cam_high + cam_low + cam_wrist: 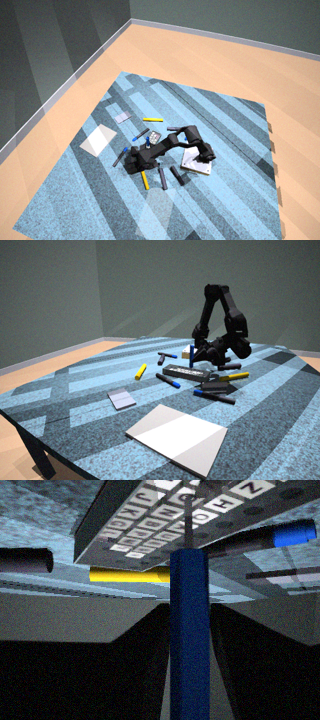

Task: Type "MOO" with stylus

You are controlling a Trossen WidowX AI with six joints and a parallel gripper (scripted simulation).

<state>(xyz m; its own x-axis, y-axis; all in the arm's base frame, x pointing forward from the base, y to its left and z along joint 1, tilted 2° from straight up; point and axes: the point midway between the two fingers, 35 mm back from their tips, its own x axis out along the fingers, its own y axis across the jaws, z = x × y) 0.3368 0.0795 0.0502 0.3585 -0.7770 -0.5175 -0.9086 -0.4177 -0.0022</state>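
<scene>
Now: gripper tip 11 cm to the right of the white marker, 6 cm above it and 5 cm short of it. Round my gripper tip: blue stylus: 1 cm below; then yellow marker: 18 cm to the left, 6 cm below, 5 cm behind; then grey pad: 27 cm ahead, 16 cm to the right, 7 cm below.
</scene>
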